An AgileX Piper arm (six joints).
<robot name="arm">
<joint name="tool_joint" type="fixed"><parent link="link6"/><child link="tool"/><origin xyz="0 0 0" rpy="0 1.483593 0"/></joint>
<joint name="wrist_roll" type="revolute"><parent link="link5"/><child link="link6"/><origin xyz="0.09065 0 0.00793"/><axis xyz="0.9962 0 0.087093"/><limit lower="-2.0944" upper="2.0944"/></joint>
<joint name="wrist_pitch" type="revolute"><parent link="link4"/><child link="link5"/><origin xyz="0 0 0"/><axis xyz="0 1 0"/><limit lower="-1.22" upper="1.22"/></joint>
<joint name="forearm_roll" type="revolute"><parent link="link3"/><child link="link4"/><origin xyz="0.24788 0 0.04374"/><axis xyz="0.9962 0 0.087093"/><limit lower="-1.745" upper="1.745"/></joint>
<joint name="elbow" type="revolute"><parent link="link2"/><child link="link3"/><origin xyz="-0.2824 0 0.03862"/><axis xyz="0 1 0"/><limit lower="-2.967" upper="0"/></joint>
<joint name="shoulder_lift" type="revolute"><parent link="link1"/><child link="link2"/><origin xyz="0 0 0"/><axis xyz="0 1 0"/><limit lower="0" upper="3.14"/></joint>
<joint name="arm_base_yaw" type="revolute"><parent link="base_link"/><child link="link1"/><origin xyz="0 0 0.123"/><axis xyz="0 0 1"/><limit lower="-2.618" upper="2.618"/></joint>
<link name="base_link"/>
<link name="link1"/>
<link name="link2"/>
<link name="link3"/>
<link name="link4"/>
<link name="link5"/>
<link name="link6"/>
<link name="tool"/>
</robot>
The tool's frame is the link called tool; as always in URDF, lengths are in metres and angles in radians.
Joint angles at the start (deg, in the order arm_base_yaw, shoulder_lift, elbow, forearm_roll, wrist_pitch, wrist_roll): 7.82 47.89 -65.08 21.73 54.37 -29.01
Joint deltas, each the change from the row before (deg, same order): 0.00 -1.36 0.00 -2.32 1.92 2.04; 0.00 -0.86 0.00 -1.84 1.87 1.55; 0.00 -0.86 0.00 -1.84 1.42 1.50; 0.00 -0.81 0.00 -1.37 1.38 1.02; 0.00 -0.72 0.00 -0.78 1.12 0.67; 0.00 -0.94 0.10 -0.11 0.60 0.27; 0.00 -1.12 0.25 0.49 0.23 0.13; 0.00 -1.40 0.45 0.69 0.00 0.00; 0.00 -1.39 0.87 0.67 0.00 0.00; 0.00 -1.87 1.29 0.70 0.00 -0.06; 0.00 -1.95 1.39 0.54 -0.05 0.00; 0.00 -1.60 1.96 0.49 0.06 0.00; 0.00 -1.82 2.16 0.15 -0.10 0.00; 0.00 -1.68 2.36 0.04 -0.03 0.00; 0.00 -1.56 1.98 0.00 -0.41 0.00
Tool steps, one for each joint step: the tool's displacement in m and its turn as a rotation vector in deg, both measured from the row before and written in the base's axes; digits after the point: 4 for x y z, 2 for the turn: -0.0082 -0.0034 -0.0003 -0.85 0.92 -1.28; -0.0056 -0.0026 -0.0012 -0.83 1.23 -0.99; -0.0052 -0.0028 -0.0007 -0.73 0.78 -1.19; -0.0051 -0.0023 -0.0006 -0.66 0.67 -0.82; -0.0046 -0.0015 -0.0003 -0.34 0.47 -0.47; -0.0053 -0.0008 0.0004 0.08 -0.19 -0.08; -0.0059 -0.0001 0.0006 0.59 -0.54 0.21; -0.0069 0.0000 0.0003 0.73 -0.86 0.33; -0.0061 0.0001 -0.0020 0.65 -0.44 0.33; -0.0078 -0.0001 -0.0035 0.63 -0.51 0.38; -0.0078 -0.0003 -0.0041 0.55 -0.54 0.26; -0.0048 0.0000 -0.0076 0.35 0.47 0.27; -0.0051 -0.0005 -0.0084 0.11 0.26 0.05; -0.0039 -0.0005 -0.0099 -0.05 0.65 0.01; -0.0035 -0.0006 -0.0078 0.06 0.04 -0.11
